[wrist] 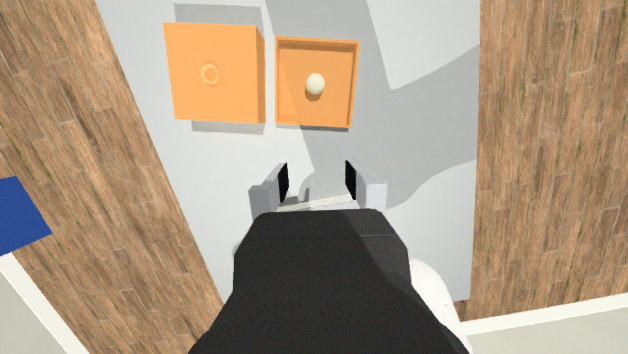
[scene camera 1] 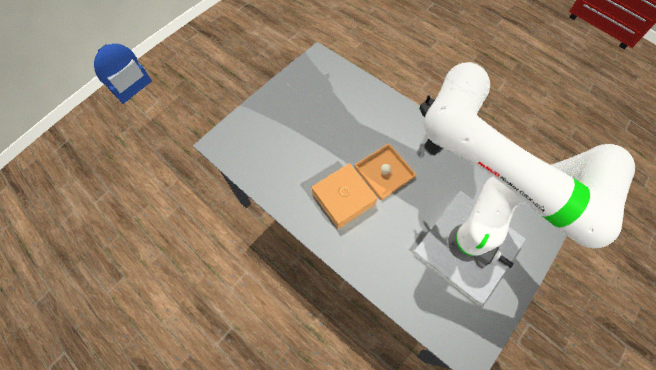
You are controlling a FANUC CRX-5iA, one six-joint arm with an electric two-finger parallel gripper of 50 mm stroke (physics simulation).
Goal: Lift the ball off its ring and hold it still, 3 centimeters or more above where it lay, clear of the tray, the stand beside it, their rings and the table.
Scene:
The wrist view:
my gripper: 316, 173
shallow orange tray: 296, 58
orange stand: 217, 72
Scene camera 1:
shallow orange tray: 383, 185
orange stand: 343, 195

